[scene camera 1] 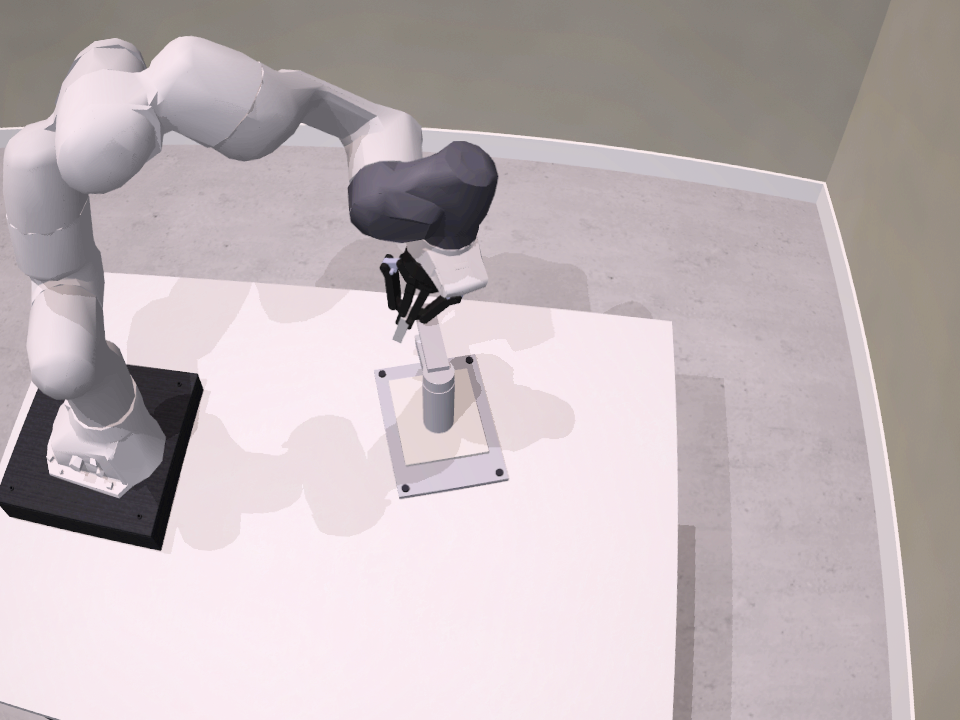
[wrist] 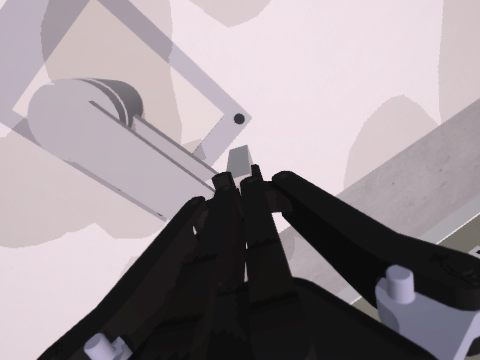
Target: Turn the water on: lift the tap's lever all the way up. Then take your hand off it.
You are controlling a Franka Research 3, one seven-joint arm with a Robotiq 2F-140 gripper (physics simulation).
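The tap (scene camera 1: 438, 410) (wrist: 133, 102) is a grey upright cylinder on a mounting plate (scene camera 1: 453, 478) (wrist: 200, 84). Its lever (scene camera 1: 434, 348) (wrist: 107, 150) is a long flat light-grey bar on top, reaching from the cylinder toward the table's back edge. A narrower bar, seemingly the spout (wrist: 167, 147), shows beside and below it in the wrist view. My gripper (scene camera 1: 400, 331) (wrist: 243, 161) is shut and empty. Its grey tips are beside the lever's free end, on the robot-base side in the scene view. The black fingers hide part of that end in the wrist view. Whether they touch cannot be told.
The white table (scene camera 1: 542, 589) carries the tap's plate and the black base block (scene camera 1: 166, 465) of the arm, which stands to the left. The arm arches over the table's back edge. Grey floor (scene camera 1: 790, 434) (wrist: 400, 150) lies beyond the edges.
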